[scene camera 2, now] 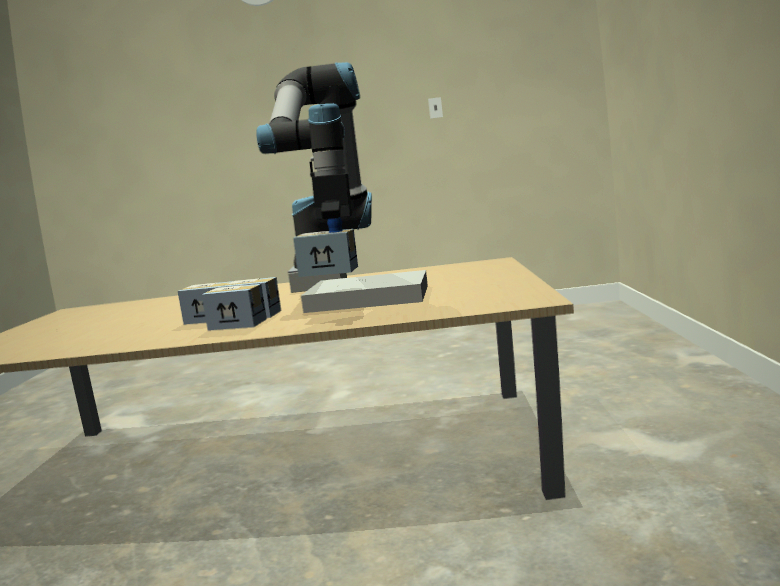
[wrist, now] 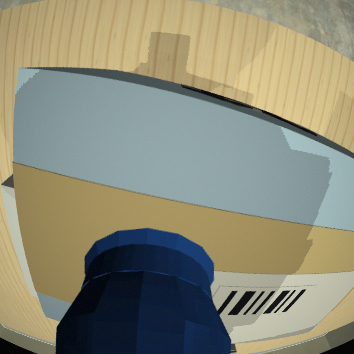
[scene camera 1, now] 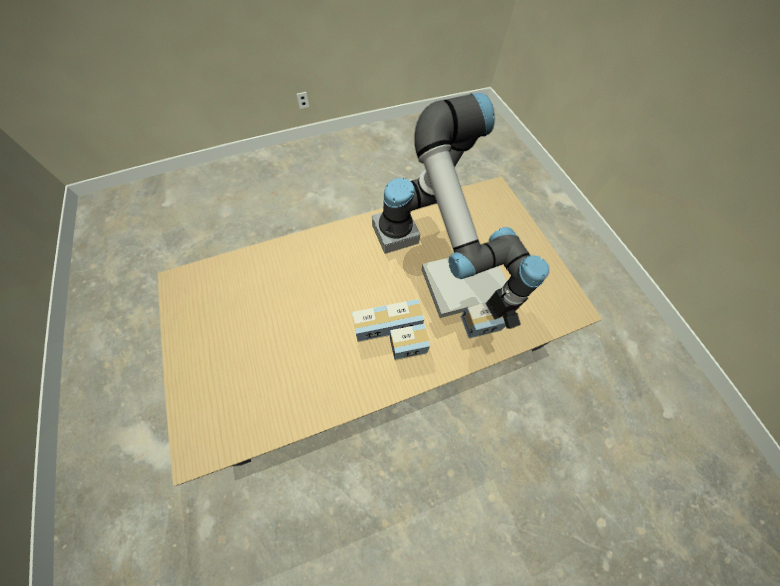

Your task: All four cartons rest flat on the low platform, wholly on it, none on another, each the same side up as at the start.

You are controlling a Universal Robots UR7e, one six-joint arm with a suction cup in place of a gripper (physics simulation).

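Frame: origin at the arm's base, x ahead, y left, z up, level; centimetres.
Seen in the pictures: hand, tool point: [scene camera 2: 336, 237] [wrist: 150, 247]; arm's base, link origin: [scene camera 1: 395, 224].
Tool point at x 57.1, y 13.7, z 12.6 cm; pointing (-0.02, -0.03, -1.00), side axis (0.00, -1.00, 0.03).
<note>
Offsets run from my tool point to a thing's top centre. Level surfaces: height alone.
My suction gripper [scene camera 2: 334, 224] [wrist: 149, 255] is on the top of a carton @[dz +1.4, dx -0.3, dy -2.9 cm] [scene camera 1: 484, 325] [scene camera 2: 321, 253] [wrist: 145, 145], which hangs level in the air, label side up. In scene camera 2 the held carton shows above the left part of the low grey platform @[dz -15.1, dx -21.6, dy +4.5 cm] [scene camera 1: 446, 286] [scene camera 2: 368, 300], with a gap below it. The suction cup is hidden behind the tool in scene camera 1. Three cartons stand on the table left of the platform, labels up: a left one @[dz -10.3, dx -17.6, dy -40.1 cm] [scene camera 1: 367, 316] [scene camera 2: 191, 307], a right one @[dz -10.3, dx -15.5, dy -27.1 cm] [scene camera 1: 399, 310] [scene camera 2: 272, 297] and a front one @[dz -10.3, dx -5.4, dy -29.3 cm] [scene camera 1: 407, 337] [scene camera 2: 230, 308].
The wooden table @[dz -19.9 cm] [scene camera 1: 252, 340] [scene camera 2: 485, 283] carries the robot's grey base block [scene camera 1: 397, 239] behind the platform and cartons. The right one of the standing cartons is the nearest to the platform's left edge. The table's front edge runs in front of them.
</note>
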